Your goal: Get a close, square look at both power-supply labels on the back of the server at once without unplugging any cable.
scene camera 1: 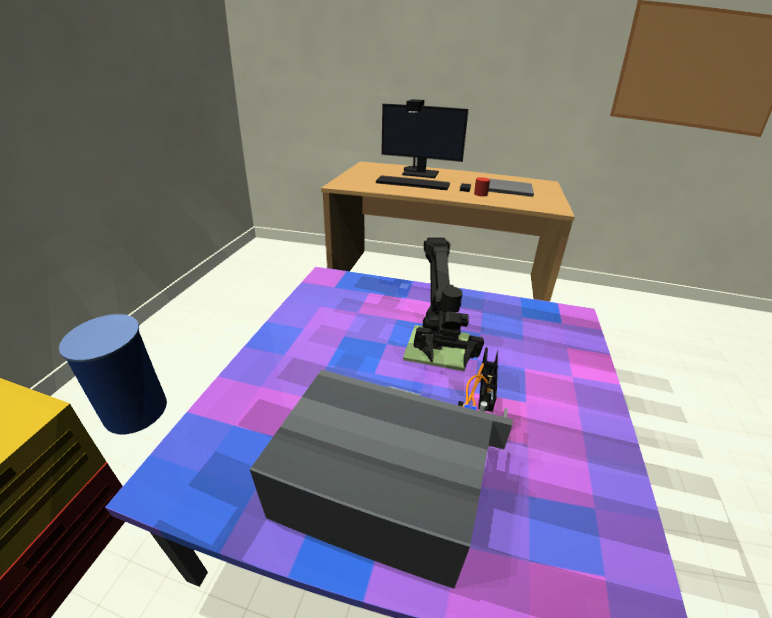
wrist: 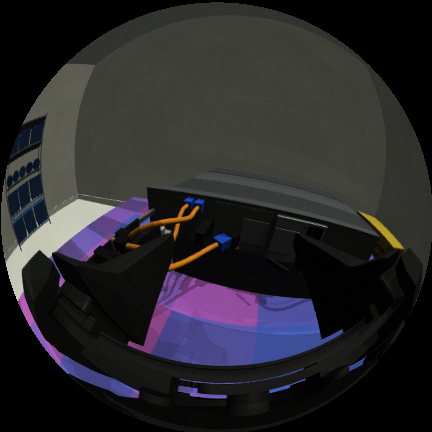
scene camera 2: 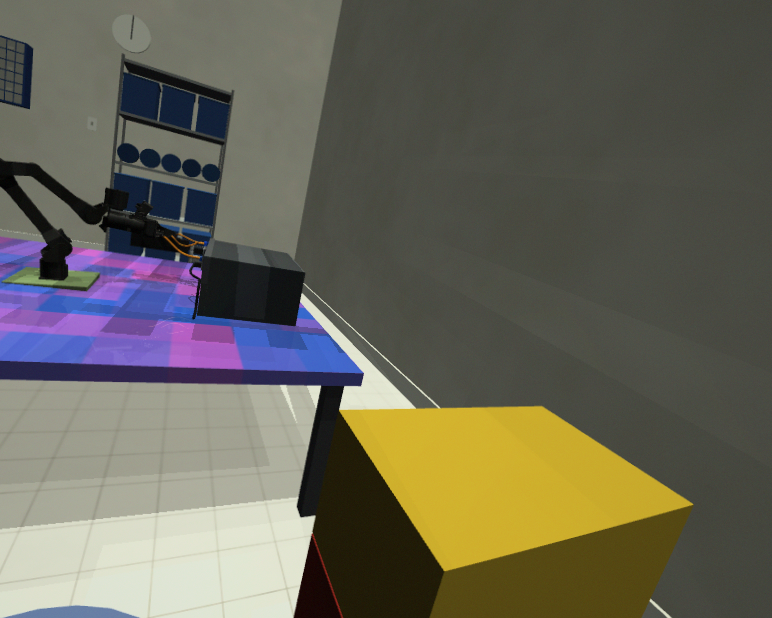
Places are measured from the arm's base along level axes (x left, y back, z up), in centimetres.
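Pixels of known places: gripper, between the fingertips: [scene camera 1: 448,363] [wrist: 235,240] [scene camera 2: 173,232]; arm's base, origin of its link: [scene camera 1: 433,343] [scene camera 2: 53,277].
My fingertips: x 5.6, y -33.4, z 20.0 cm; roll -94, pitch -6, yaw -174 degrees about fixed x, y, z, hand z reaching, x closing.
Note:
Ahead of a thing's pixels: the offset from my fingertips to its middle. "spot": to the spot under its first point. Level surfaces: height alone.
The dark grey server [scene camera 1: 373,451] [scene camera 2: 251,283] [wrist: 260,187] lies on the patterned table. In the wrist view, its back panel is in shadow and slanted. Two rectangular power-supply faces {spot: dx -3.5, dy -11.4, dz -6.3 cm} [wrist: 254,234] {spot: dx -8.3, dy -9.9, dz -5.7 cm} [wrist: 286,240] show side by side there; no label text can be read. Orange cables {spot: dx +7.3, dy -0.8, dz -5.8 cm} [scene camera 1: 473,386] [scene camera 2: 175,248] [wrist: 195,255] run to blue plugs {dx +1.2, dy -11.6, dz -8.4 cm} [wrist: 223,241] in the back, left of the supplies. My gripper [scene camera 1: 452,347] [wrist: 235,240] is open and empty, above the table and facing the back. Its right finger hides the panel's lower right part.
A black cable bracket {dx +11.3, dy +2.7, dz -5.1 cm} [scene camera 1: 490,380] [wrist: 120,240] stands out from the server's back, at the left in the wrist view. The arm's base stands on a green plate [scene camera 1: 412,354] [scene camera 2: 83,280]. A yellow box [scene camera 2: 515,470] [wrist: 382,232] and a blue bin [scene camera 1: 115,380] stand beyond the table {dz -21.0 cm} [scene camera 1: 566,534].

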